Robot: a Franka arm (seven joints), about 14 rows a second.
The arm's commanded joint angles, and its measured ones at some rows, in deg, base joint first. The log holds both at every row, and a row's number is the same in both.
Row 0, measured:
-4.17 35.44 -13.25 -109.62 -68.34 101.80 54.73
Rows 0 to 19, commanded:
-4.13 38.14 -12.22 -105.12 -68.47 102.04 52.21
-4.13 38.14 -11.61 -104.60 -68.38 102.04 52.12
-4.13 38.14 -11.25 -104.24 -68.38 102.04 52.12
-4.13 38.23 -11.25 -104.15 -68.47 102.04 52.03
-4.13 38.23 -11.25 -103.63 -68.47 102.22 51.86
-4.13 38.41 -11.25 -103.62 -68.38 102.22 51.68
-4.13 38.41 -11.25 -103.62 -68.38 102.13 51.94
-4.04 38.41 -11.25 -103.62 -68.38 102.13 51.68
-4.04 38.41 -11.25 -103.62 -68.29 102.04 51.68
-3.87 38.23 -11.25 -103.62 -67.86 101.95 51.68
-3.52 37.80 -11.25 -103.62 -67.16 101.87 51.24
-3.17 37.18 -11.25 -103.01 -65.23 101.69 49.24
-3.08 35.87 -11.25 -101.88 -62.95 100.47 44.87
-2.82 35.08 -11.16 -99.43 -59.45 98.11 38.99
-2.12 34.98 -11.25 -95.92 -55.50 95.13 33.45
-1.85 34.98 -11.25 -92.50 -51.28 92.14 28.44
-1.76 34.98 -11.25 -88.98 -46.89 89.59 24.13
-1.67 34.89 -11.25 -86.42 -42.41 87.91 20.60
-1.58 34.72 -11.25 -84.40 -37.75 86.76 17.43
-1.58 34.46 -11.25 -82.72 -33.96 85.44 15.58
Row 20, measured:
-1.50 34.25 -11.22 -86.89 -40.83 88.35 20.53
